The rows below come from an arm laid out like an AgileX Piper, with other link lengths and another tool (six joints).
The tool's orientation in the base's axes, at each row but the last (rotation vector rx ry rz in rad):
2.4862 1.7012 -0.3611
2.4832 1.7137 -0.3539
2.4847 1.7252 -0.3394
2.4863 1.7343 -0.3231
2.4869 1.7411 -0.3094
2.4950 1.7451 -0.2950
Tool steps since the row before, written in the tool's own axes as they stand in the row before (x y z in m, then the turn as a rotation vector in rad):
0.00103 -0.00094 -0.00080 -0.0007 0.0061 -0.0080
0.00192 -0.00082 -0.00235 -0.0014 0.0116 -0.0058
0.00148 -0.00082 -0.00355 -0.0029 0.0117 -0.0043
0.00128 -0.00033 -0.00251 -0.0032 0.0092 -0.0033
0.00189 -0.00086 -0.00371 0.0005 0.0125 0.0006
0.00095 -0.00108 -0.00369 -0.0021 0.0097 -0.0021
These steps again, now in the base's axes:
-0.00041 0.00145 0.00055 0.0065 -0.0011 0.0076
0.00019 0.00254 0.00183 0.0111 -0.0042 0.0054
0.00018 0.00237 0.00313 0.0105 -0.0059 0.0043
0.00042 0.00178 0.00217 0.0079 -0.0055 0.0035
0.00024 0.00273 0.00325 0.0118 -0.0040 -0.0012
-0.00029 0.00190 0.00346 0.0086 -0.0049 0.0021

